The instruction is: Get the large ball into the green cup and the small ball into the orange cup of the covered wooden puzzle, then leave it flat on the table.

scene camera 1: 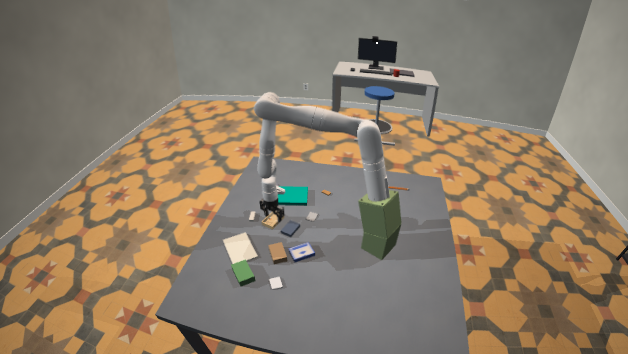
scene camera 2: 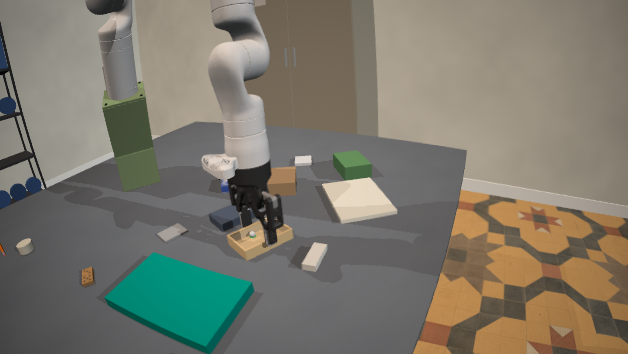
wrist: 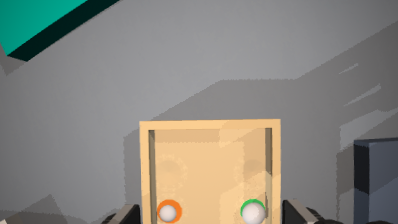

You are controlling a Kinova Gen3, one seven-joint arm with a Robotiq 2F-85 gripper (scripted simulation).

The pictures show: my gripper, a covered wooden puzzle, a cream slab, a brown box and a green block.
